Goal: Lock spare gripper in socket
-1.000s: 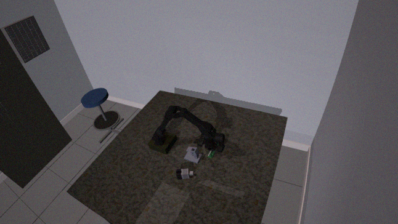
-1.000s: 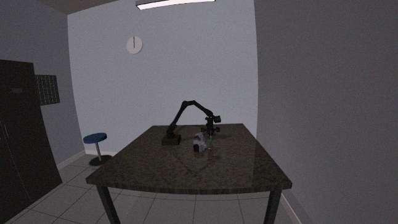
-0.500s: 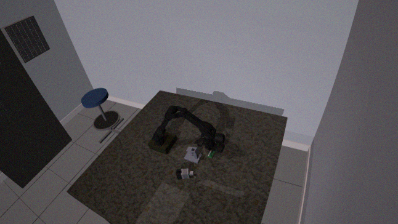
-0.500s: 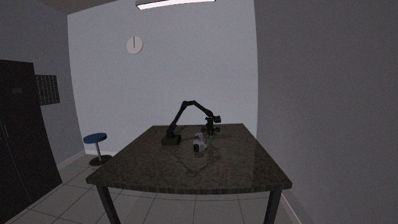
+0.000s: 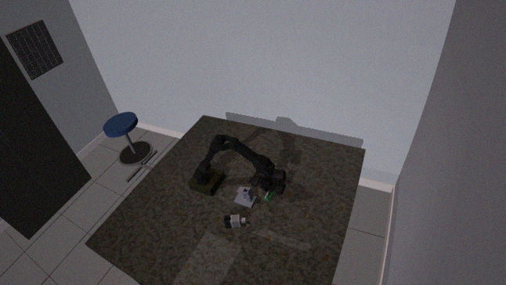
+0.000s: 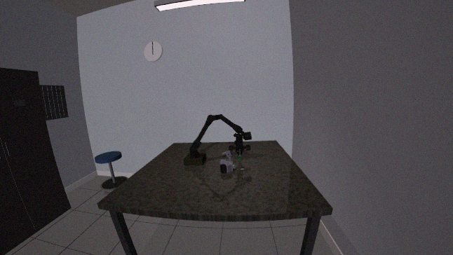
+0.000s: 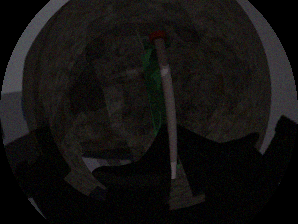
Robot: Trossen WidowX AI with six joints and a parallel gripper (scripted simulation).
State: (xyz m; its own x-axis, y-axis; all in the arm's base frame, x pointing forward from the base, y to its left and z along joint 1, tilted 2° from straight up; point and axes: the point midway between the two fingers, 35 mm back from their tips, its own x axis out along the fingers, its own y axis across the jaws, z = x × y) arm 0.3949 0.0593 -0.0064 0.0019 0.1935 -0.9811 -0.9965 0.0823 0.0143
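Right now the green bracket is 2 cm to the left of my gripper tip. Round my gripper tip: grey mount: 11 cm behind, 8 cm to the right, 3 cm above; spare gripper: 24 cm to the right, 11 cm behind, 1 cm above.
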